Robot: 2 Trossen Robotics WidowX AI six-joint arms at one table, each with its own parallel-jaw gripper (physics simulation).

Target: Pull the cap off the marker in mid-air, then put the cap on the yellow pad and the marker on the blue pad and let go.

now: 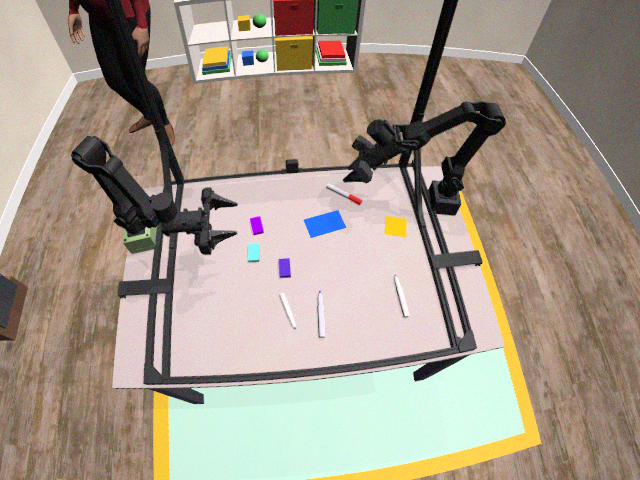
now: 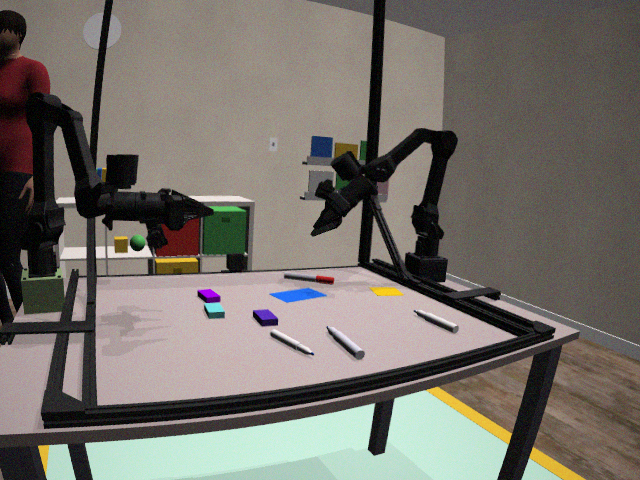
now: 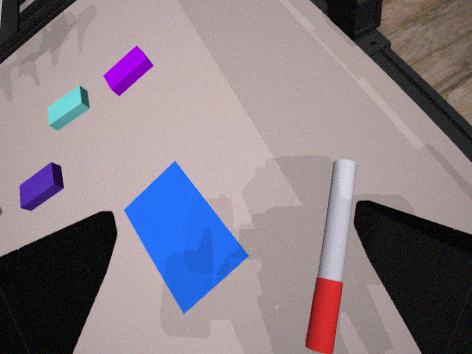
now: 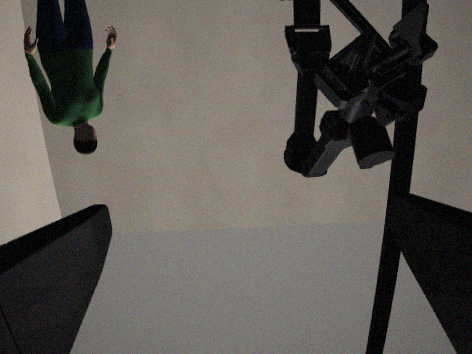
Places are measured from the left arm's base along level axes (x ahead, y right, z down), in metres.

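Pixels of known places: left gripper, between the fingertips: (image 1: pixel 345 174) (image 2: pixel 312 231) (image 3: pixel 236 218) (image 4: pixel 400 15); right gripper, between the fingertips: (image 1: pixel 237 218) (image 2: pixel 208 208) (image 4: pixel 251 213); left arm's base, origin of its link: (image 1: pixel 447 191) (image 2: pixel 426 256); right arm's base, origin of its link: (image 1: pixel 136 227) (image 2: pixel 41 273).
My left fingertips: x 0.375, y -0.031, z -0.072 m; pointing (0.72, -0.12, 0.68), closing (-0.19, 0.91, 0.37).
Note:
For each thing: its middle in the pictures, then the offset to it from my left fingertips. "spot": a spot on its surface instead.
- marker, middle of its body: (image 3: pixel 334 249) (image 2: pixel 308 278) (image 1: pixel 343 193) dx -0.004, dy +0.027, dz +0.134 m
- red cap, middle of its body: (image 3: pixel 323 313) (image 2: pixel 324 280) (image 1: pixel 354 199) dx -0.045, dy +0.005, dz +0.135 m
- blue pad, middle of its body: (image 3: pixel 178 230) (image 2: pixel 298 294) (image 1: pixel 324 223) dx +0.055, dy -0.101, dz +0.143 m
- yellow pad, middle of its body: (image 2: pixel 386 291) (image 1: pixel 395 226) dx -0.191, dy -0.089, dz +0.143 m
- magenta block, middle of its body: (image 3: pixel 128 70) (image 2: pixel 208 296) (image 1: pixel 256 225) dx +0.284, dy -0.134, dz +0.136 m
- cyan block, middle of its body: (image 3: pixel 68 108) (image 2: pixel 214 310) (image 1: pixel 253 252) dx +0.277, dy -0.237, dz +0.136 m
- indigo block, middle of its body: (image 3: pixel 41 186) (image 2: pixel 265 317) (image 1: pixel 284 268) dx +0.171, dy -0.283, dz +0.136 m
- black frame, a spot on its surface: (image 2: pixel 310 386) spot: dx +0.164, dy -0.617, dz +0.123 m
The marker (image 1: pixel 337 190) (image 2: pixel 301 277) (image 3: pixel 340 225) lies on the table near its back edge, white-grey, with the red cap (image 1: pixel 355 198) (image 2: pixel 325 279) (image 3: pixel 323 315) on one end. The blue pad (image 1: pixel 324 223) (image 2: pixel 298 295) (image 3: pixel 170 215) lies in front of it. The yellow pad (image 1: pixel 395 226) (image 2: pixel 386 291) lies to the right of the blue pad. My left gripper (image 1: pixel 346 179) (image 2: pixel 313 233) (image 3: pixel 236 218) is open and empty, tilted down above the marker. My right gripper (image 1: pixel 236 218) (image 2: pixel 186 225) (image 4: pixel 251 213) is open and empty, level above the table's left part, far from the marker.
A magenta block (image 1: pixel 256 225) (image 2: pixel 208 295) (image 3: pixel 128 70), a cyan block (image 1: pixel 253 252) (image 2: pixel 214 310) (image 3: pixel 69 107) and an indigo block (image 1: pixel 284 268) (image 2: pixel 265 317) (image 3: pixel 41 186) lie left of centre. Three white pens lie toward the front. A black frame (image 1: pixel 310 367) (image 2: pixel 310 386) borders the table.

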